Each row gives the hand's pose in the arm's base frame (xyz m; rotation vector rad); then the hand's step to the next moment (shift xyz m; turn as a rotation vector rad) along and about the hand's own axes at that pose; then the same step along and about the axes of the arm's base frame.
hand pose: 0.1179 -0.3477 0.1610 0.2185 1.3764 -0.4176
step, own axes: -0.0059 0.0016 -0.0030 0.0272 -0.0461 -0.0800
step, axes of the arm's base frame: -0.0028 0.0036 0.0051 -0.0874 -0.0150 -0.0375
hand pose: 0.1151 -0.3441 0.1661 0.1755 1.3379 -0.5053
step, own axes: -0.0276 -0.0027 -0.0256 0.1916 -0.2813 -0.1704
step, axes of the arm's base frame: -0.0278 0.0149 0.0208 -0.2488 -0.2264 -0.1781
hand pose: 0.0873 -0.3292 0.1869 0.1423 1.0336 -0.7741
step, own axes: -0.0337 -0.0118 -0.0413 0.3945 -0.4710 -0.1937
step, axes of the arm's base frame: -0.0465 0.0272 0.0085 -0.3303 -0.4582 -0.3098
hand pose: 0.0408 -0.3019 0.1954 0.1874 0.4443 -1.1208
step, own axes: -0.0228 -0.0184 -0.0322 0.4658 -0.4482 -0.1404
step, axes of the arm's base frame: -0.0328 0.0226 -0.0176 -0.2709 -0.5266 -0.2947
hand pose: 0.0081 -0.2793 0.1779 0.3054 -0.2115 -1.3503
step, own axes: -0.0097 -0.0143 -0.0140 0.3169 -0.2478 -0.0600
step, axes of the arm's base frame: -0.0107 0.0081 -0.0177 -0.1430 -0.3509 -0.1479
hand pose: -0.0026 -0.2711 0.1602 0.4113 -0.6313 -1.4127
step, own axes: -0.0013 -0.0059 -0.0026 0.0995 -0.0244 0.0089
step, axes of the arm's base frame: -0.0030 0.0003 -0.0058 -0.0208 -0.1004 0.0078
